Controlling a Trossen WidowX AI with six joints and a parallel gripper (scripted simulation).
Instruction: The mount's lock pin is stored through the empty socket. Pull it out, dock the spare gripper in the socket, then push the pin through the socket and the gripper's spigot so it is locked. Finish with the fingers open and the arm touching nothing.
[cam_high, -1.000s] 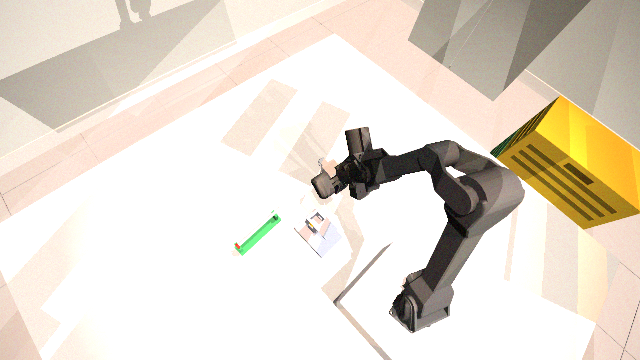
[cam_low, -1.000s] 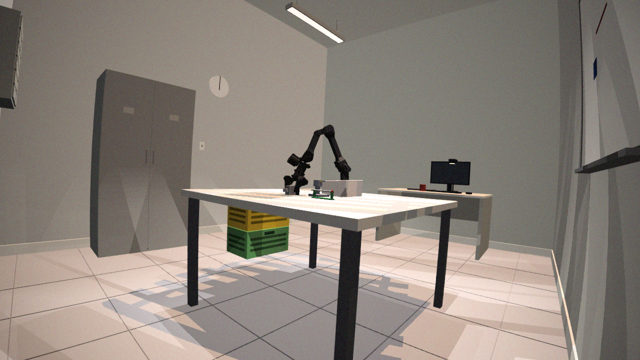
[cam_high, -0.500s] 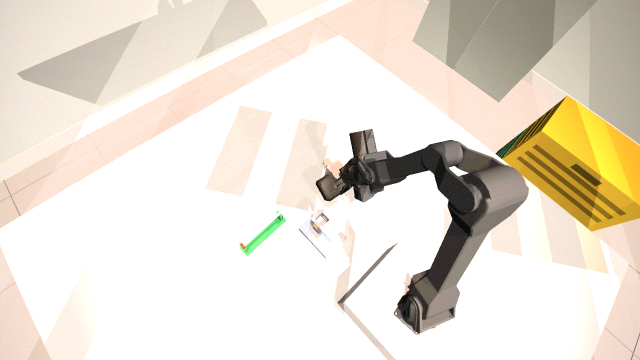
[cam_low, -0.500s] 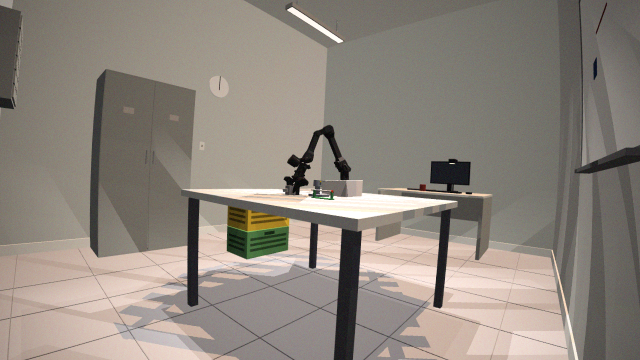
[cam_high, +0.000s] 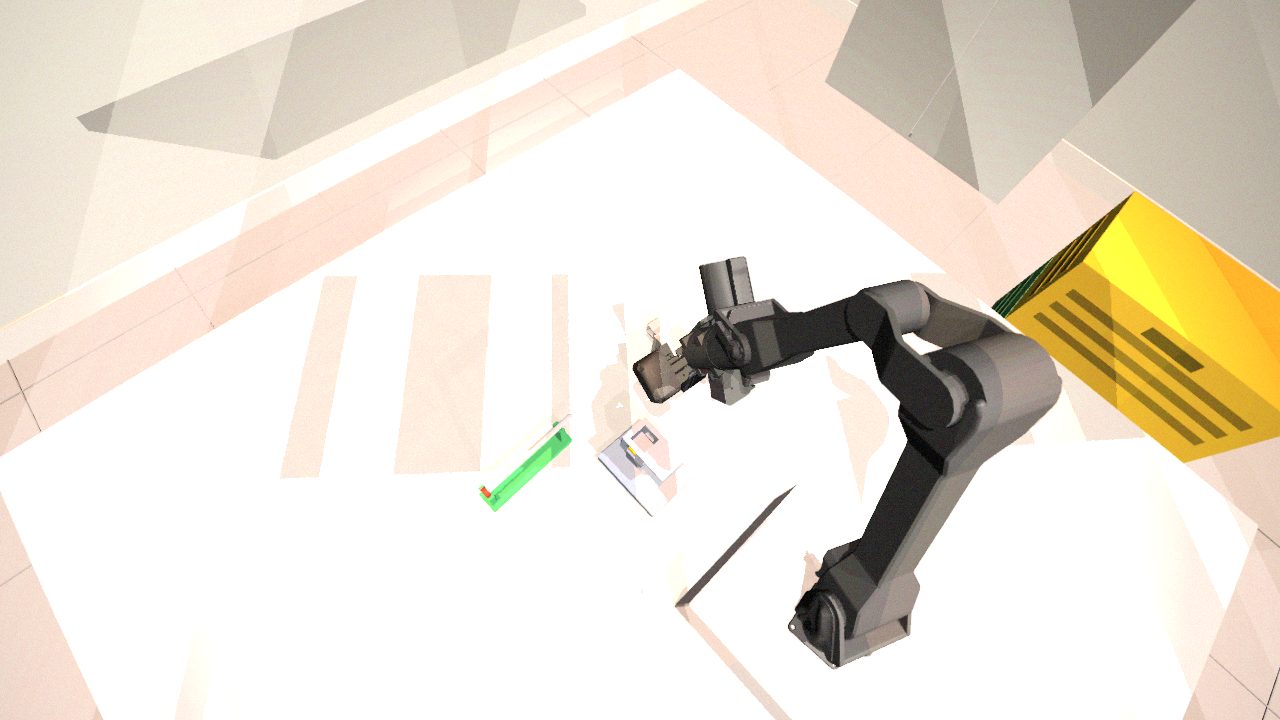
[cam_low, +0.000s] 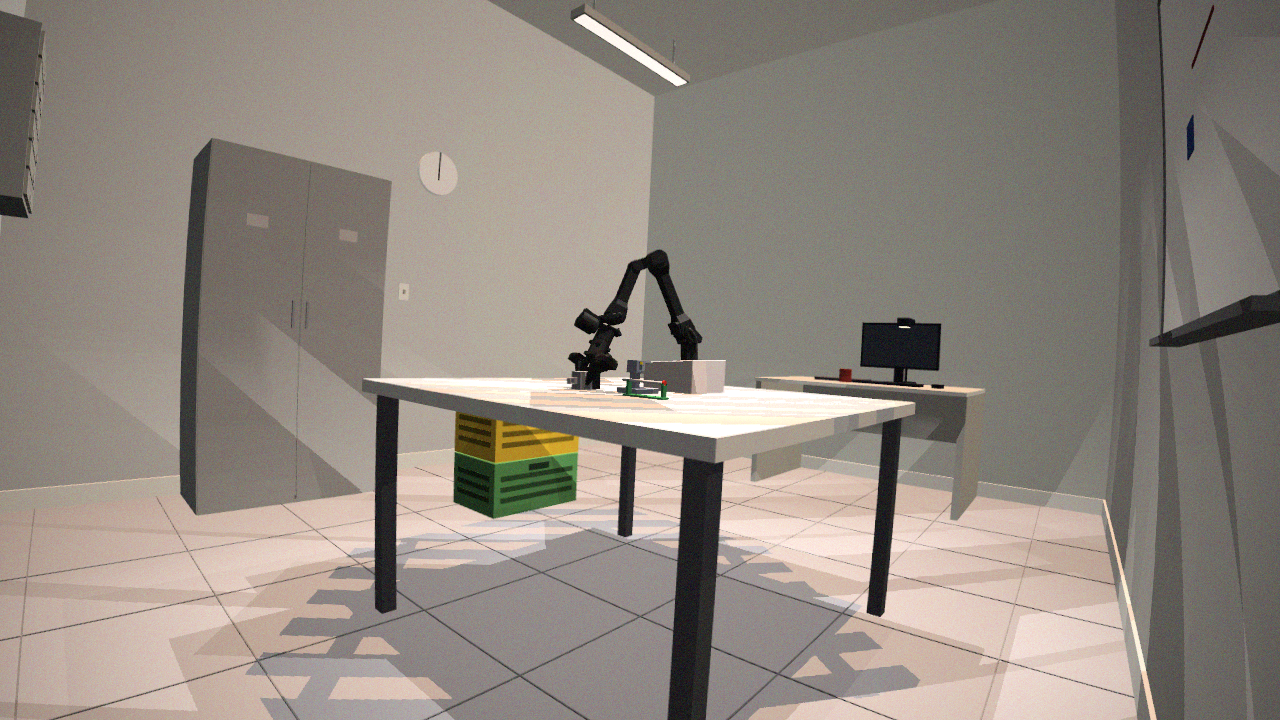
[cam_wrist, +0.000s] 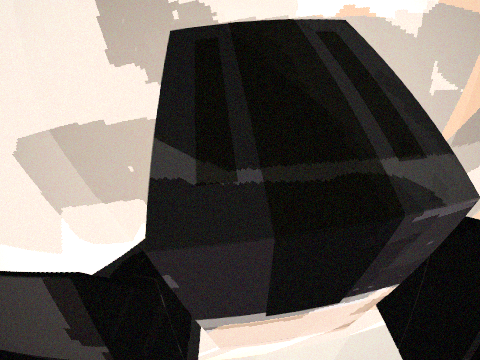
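Now: gripper tip 80 mm past the socket, 160 mm to the right of it and 40 mm below it. Also, from my gripper tip: pin cradle 30 mm ahead, 270 mm to the left, 10 mm above; spare gripper 10 mm above.
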